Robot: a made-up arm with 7 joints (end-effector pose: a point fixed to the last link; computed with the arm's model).
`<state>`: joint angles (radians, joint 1 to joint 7).
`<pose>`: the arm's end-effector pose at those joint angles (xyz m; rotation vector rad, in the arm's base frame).
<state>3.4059 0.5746 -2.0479 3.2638 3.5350 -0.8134 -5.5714</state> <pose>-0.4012 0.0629 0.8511 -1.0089 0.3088 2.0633</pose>
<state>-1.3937 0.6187 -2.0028 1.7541 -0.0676 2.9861 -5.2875</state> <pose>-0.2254 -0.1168 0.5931 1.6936 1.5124 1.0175</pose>
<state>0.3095 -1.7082 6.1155 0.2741 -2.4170 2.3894 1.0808</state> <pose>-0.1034 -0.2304 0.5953 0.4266 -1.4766 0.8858</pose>
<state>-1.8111 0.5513 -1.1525 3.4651 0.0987 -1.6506 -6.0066</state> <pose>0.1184 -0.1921 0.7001 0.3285 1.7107 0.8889</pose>
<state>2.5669 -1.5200 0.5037 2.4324 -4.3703 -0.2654 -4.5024</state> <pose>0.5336 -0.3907 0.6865 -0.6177 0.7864 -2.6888</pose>
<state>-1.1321 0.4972 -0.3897 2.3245 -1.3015 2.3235 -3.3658</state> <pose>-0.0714 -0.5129 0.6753 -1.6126 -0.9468 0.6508</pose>
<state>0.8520 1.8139 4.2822 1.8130 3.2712 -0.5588 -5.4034</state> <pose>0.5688 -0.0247 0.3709 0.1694 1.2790 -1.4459</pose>
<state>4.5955 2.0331 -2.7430 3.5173 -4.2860 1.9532 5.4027</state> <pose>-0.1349 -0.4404 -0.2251 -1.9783 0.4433 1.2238</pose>
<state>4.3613 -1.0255 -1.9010 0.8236 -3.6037 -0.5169 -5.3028</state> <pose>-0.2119 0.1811 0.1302 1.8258 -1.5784 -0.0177</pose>
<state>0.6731 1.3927 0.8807 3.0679 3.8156 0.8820 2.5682</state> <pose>0.6649 0.5213 0.3992 -1.4251 1.0181 -1.7362</pose>
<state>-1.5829 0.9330 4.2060 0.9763 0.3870 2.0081 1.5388</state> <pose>-0.3135 0.0179 0.3795 2.5897 1.0104 0.7493</pose>
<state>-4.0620 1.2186 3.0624 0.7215 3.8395 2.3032 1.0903</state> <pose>-0.1844 -0.0233 0.7733 -0.4831 -1.2216 -0.0512</pose>
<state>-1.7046 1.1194 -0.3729 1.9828 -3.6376 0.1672 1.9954</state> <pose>-0.3240 -0.6438 0.0743 2.1363 -0.0018 -0.4864</pose>
